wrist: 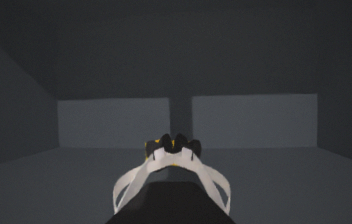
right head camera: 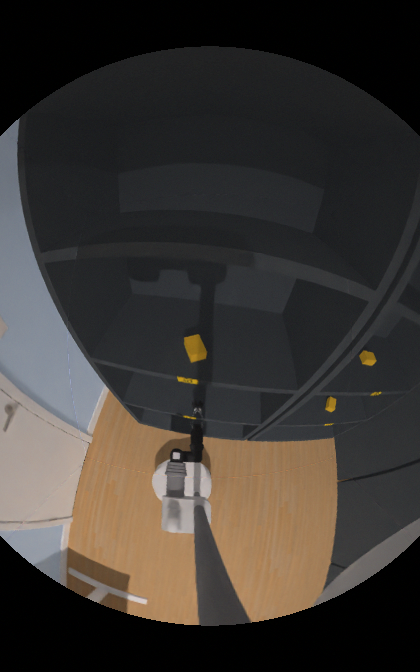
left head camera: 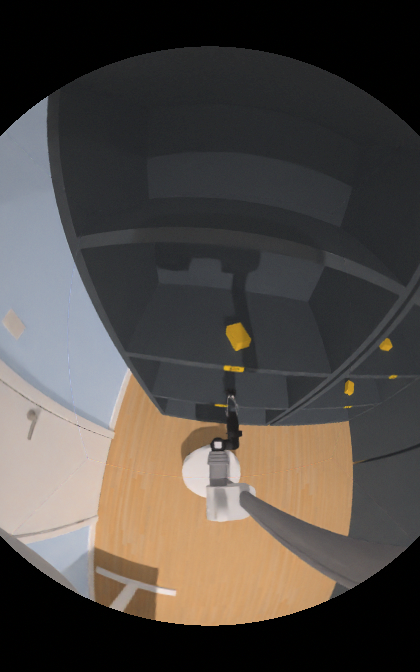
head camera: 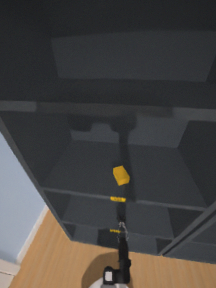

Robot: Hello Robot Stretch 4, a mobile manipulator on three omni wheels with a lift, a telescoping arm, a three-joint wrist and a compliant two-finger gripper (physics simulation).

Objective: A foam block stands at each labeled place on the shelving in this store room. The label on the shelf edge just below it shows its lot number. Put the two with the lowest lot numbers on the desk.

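Frame: origin at the robot's base, x ahead, y left, z up, level; centimetres.
Where they show: gripper, fingertip midpoint: [wrist: 173,145] [head camera: 121,215].
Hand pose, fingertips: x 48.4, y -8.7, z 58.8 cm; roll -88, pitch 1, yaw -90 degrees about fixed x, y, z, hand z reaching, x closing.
Observation:
Each offset is from my fingertips to the top centre of the thing. "*": to the spot under its first point.
A yellow foam block {dx +4.8, dy +2.4, dz +42.0 cm} [head camera: 121,175] [left head camera: 238,336] [right head camera: 195,348] stands on a shelf of the left bay, above a yellow label {* dx -7.3, dy +4.1, dz +35.9 cm} [head camera: 118,199] [left head camera: 233,369] [right head camera: 187,380]; its number is too blurred to read. Two more blocks show in the right bay, an upper one [left head camera: 385,345] [right head camera: 368,358] and a lower one [left head camera: 349,387] [right head camera: 330,404]. My gripper [head camera: 122,223] [left head camera: 231,397] [right head camera: 198,407] [wrist: 173,145] is shut, tips close together, in front of the left bay and below the label. In the wrist view, yellow shows behind the fingertips, partly hidden. I see no block held. The desk is not clearly visible.
A lower label {* dx -7.1, dy +4.1, dz -9.1 cm} [head camera: 115,230] [left head camera: 220,405] [right head camera: 189,417] sits on the left bay's lower shelf edge. The dark shelving [head camera: 150,111] rises in front. A blue wall [left head camera: 35,280] and a pale door [left head camera: 55,425] are left. A white T-shaped piece [left head camera: 159,590] [right head camera: 123,595] shows at the lower left.

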